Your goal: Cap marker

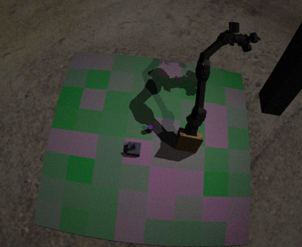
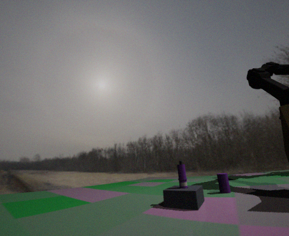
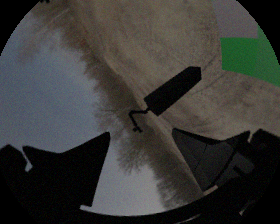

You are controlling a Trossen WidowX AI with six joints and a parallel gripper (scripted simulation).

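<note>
Now: the purple cap 59 cm ahead of my gripper tip, 49 cm below it and 45 cm to the left of it. From my gripper tip the other things lie so: dark grey holder block: 67 cm ahead, 59 cm to the left, 50 cm below; then purple marker: 67 cm ahead, 59 cm to the left, 44 cm below.
</note>
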